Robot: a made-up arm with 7 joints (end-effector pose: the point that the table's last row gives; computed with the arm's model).
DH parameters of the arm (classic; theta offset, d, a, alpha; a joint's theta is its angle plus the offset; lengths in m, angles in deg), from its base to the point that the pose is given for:
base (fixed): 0 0 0 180
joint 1: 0 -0.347 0 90
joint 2: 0 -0.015 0 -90
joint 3: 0 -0.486 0 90
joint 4: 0 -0.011 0 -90
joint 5: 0 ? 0 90
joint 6: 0 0 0 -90
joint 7: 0 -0.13 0 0
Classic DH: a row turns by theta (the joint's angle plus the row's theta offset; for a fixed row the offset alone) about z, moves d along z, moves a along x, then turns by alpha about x.
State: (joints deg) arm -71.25 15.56 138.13 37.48 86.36 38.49 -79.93
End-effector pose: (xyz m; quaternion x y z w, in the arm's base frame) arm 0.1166 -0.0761 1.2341 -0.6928 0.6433 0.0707 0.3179
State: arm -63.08 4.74 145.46 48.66 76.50 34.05 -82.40
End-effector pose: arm 0.0095 -0.3147 1.1515 -0.6049 0.6283 0.1350 0.4702
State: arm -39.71 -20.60 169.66 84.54 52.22 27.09 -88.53
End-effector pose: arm -0.4484 -0.4281 0.6430 -0.2358 0.4298 -0.0289 0.8711
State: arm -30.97 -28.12 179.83 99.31 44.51 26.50 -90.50
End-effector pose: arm -0.5141 -0.2673 0.4562 -0.0651 0.3118 -0.1931 0.9280
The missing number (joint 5, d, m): -0.355
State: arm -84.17 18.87 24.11 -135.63 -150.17 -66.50 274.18
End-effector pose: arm -0.0923 -0.2421 0.7152 -0.8590 0.2138 0.1049 0.4532
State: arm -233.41 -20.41 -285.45 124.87 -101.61 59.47 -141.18
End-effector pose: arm -0.3199 0.1296 0.6607 0.3280 0.6991 0.5632 0.2941
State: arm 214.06 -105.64 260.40 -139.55 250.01 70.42 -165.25
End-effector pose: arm 0.2529 0.1379 0.2426 0.3644 -0.0847 0.7952 0.4771
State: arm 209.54 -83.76 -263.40 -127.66 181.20 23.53 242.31
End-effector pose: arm -0.0301 -0.3595 0.3933 -0.2056 0.6646 -0.2240 0.6825
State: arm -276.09 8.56 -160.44 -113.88 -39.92 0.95 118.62
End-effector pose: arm -0.1049 -0.4742 0.5722 -0.4901 0.0348 -0.1759 0.8530
